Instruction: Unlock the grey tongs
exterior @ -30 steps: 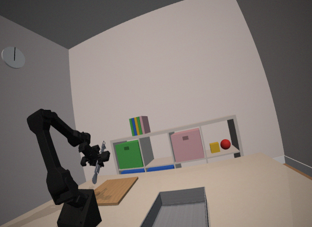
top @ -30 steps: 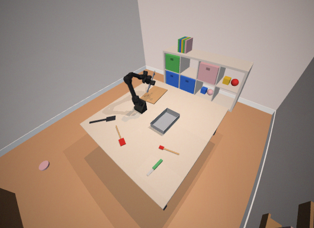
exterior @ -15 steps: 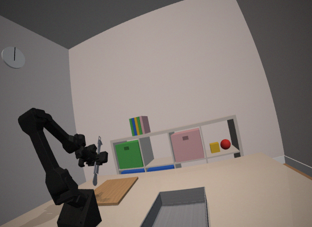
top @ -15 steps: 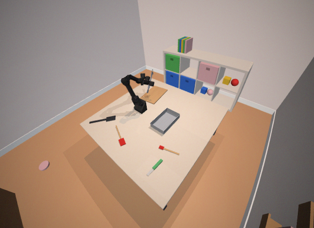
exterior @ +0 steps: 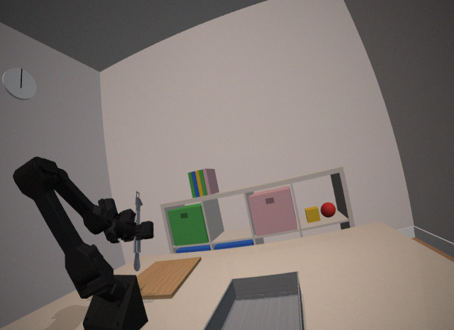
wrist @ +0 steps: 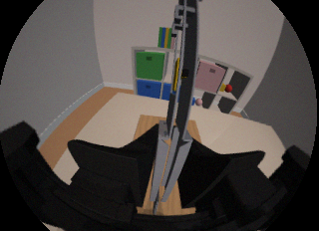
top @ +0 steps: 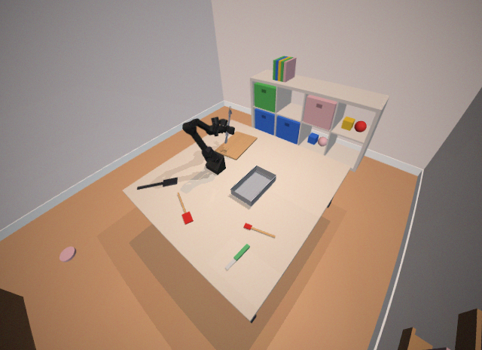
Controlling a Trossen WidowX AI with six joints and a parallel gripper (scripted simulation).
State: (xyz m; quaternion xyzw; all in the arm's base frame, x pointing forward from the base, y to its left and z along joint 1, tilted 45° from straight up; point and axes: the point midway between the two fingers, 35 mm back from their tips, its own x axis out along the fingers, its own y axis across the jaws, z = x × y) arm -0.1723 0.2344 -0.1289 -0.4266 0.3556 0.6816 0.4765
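My gripper tip is 40 mm short of the wooden board, 20 mm to the right of it and 180 mm above it. Round my gripper tip: black spatula (20 mm behind, 730 mm to the right, 180 mm below); then grey roasting tin (520 mm ahead, 230 mm to the right, 160 mm below).
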